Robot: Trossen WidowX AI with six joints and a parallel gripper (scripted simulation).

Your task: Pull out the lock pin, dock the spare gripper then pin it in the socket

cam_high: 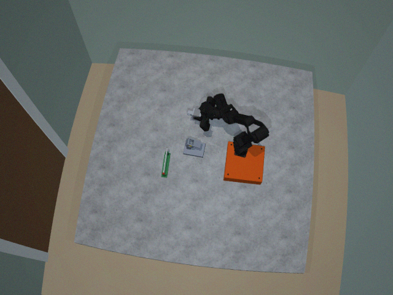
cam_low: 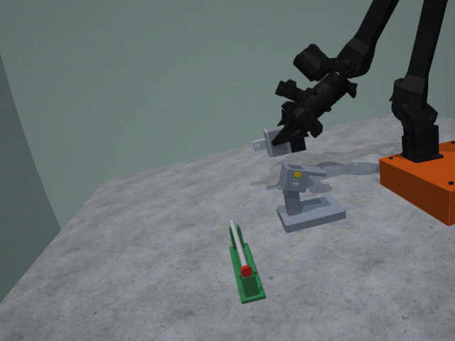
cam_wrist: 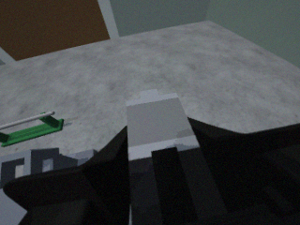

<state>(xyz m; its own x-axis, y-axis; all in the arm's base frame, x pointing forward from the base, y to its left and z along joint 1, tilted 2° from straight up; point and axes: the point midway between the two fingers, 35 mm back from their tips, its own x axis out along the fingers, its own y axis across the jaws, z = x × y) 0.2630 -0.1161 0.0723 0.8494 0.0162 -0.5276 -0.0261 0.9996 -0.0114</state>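
The grey mount is 30 mm behind my gripper tip, 160 mm to the left of it and 60 mm below it. Round my gripper tip: spare gripper (20 mm behind); green cradle (80 mm ahead, 290 mm to the left, 90 mm below).
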